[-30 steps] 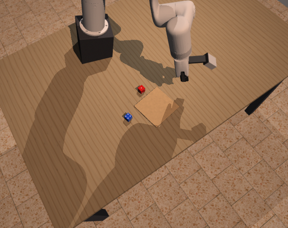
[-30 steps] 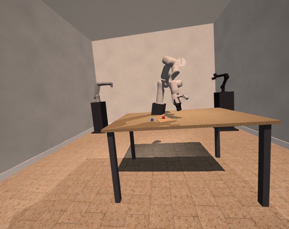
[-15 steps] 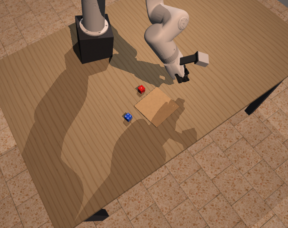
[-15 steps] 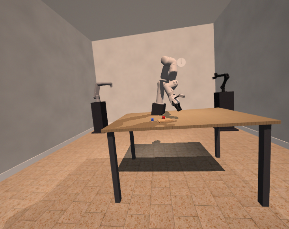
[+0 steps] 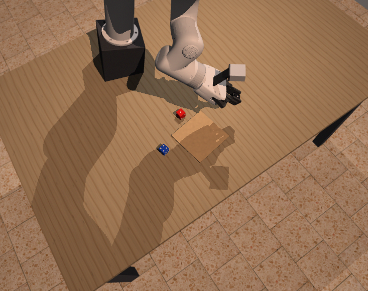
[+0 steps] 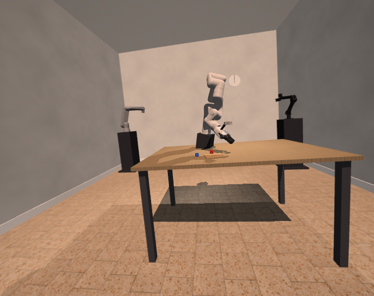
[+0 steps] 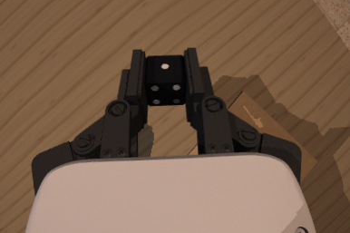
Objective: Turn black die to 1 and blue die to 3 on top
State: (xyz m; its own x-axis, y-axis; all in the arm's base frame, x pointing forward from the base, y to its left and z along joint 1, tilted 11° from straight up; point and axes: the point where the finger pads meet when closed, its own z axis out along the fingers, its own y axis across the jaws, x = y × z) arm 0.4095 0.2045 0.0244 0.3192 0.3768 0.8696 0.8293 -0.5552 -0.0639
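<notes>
The tan mat lies 14 cm to the right of my hand, 11 cm below it and 2 cm ahead of it. Round my hand: red die: 15 cm to the right, 10 cm below, 8 cm behind; blue die: 27 cm to the right, 10 cm below, 1 cm ahead; black die: 1 cm below.
</notes>
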